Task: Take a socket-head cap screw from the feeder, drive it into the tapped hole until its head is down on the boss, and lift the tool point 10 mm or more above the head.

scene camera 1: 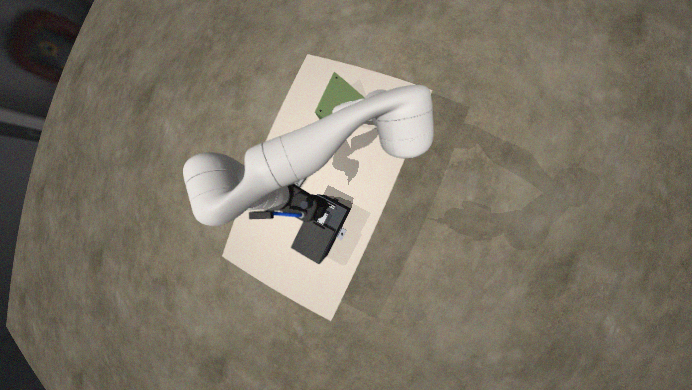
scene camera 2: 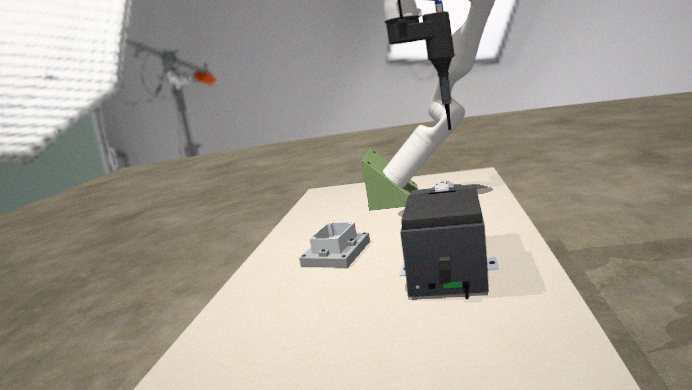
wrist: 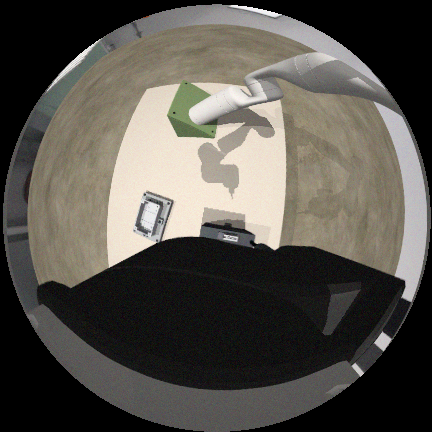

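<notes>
My gripper, a black screwdriver (scene camera 2: 449,128), points down with its bit tip well above the back of the feeder in scene camera 2. No screw shows on the tip, though it is small there. In the wrist view the black tool body covers the lower part and the tip cannot be made out. The dark screw feeder (scene camera 1: 312,242) (scene camera 2: 445,245) (wrist: 212,232) stands on the pale board, with a light metal part (scene camera 2: 444,186) at its back top. The grey housing (scene camera 2: 325,260) (wrist: 167,203) with small bosses lies beside it; the arm hides it in scene camera 1. The tapped hole cannot be singled out.
The pale board (scene camera 1: 275,260) (scene camera 2: 320,325) (wrist: 127,170) carries the feeder and housing. A green wedge bracket (scene camera 1: 339,94) (scene camera 2: 382,192) (wrist: 185,100) bears the arm's base. The white arm (scene camera 1: 320,145) (wrist: 295,75) arches over the board. Metal tabs (scene camera 2: 493,263) stick out at the feeder's sides.
</notes>
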